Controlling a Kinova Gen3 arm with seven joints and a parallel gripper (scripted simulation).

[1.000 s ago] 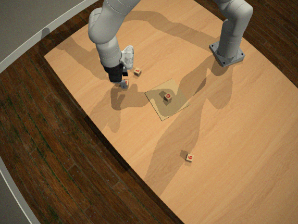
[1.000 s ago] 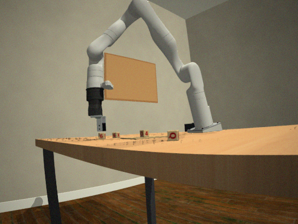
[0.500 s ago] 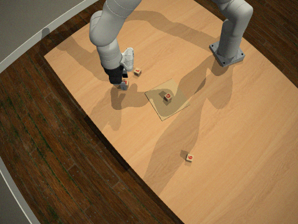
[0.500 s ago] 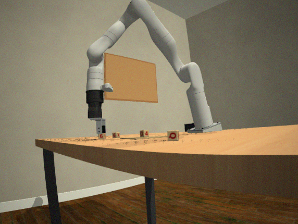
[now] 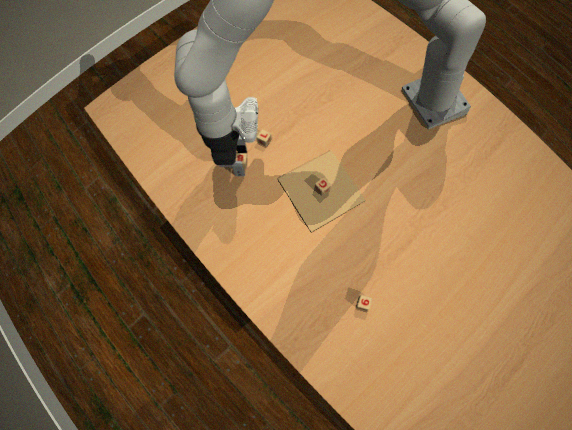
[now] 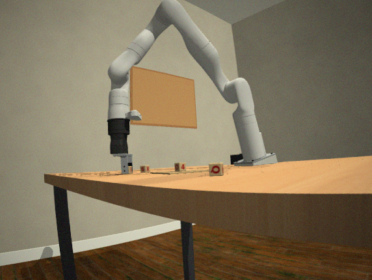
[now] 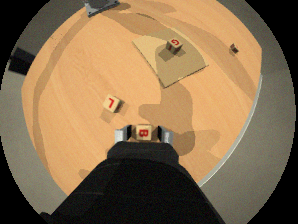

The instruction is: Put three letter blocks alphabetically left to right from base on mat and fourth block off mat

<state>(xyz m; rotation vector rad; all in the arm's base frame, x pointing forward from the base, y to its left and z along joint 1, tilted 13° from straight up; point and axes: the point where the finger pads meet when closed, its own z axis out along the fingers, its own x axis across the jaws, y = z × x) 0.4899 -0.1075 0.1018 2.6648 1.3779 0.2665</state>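
The block marked B is 1 cm below my hand. The rest, counted from my hand: tan mat (15 cm to the left, 11 cm behind, 2 cm below).
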